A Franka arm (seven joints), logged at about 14 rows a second.
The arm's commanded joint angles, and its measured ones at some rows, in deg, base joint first. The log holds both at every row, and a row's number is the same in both.
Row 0, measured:
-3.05 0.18 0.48 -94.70 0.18 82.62 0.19
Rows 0 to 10, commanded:
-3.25 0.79 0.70 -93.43 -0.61 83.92 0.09
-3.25 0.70 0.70 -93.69 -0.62 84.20 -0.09
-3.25 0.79 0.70 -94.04 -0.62 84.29 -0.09
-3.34 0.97 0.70 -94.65 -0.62 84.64 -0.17
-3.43 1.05 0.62 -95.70 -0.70 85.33 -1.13
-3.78 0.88 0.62 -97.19 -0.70 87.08 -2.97
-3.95 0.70 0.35 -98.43 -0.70 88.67 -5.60
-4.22 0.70 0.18 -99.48 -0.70 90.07 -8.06
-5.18 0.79 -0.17 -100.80 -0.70 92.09 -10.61
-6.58 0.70 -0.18 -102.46 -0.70 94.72 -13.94
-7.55 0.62 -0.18 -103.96 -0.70 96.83 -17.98
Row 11, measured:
-5.60 1.51 -0.04 -100.62 -0.02 92.90 -11.97
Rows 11 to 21, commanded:
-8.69 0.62 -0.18 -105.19 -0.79 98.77 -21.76
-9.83 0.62 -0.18 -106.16 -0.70 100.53 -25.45
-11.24 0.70 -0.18 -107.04 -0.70 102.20 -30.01
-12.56 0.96 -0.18 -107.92 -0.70 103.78 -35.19
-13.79 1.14 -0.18 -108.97 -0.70 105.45 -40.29
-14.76 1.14 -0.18 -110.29 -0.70 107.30 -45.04
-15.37 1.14 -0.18 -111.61 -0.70 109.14 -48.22
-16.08 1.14 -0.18 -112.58 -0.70 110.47 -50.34
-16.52 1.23 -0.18 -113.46 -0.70 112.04 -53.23
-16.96 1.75 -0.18 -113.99 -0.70 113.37 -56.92
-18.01 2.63 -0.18 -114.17 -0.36 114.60 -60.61
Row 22, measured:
-16.51 1.95 -0.46 -112.80 -0.06 111.44 -54.65
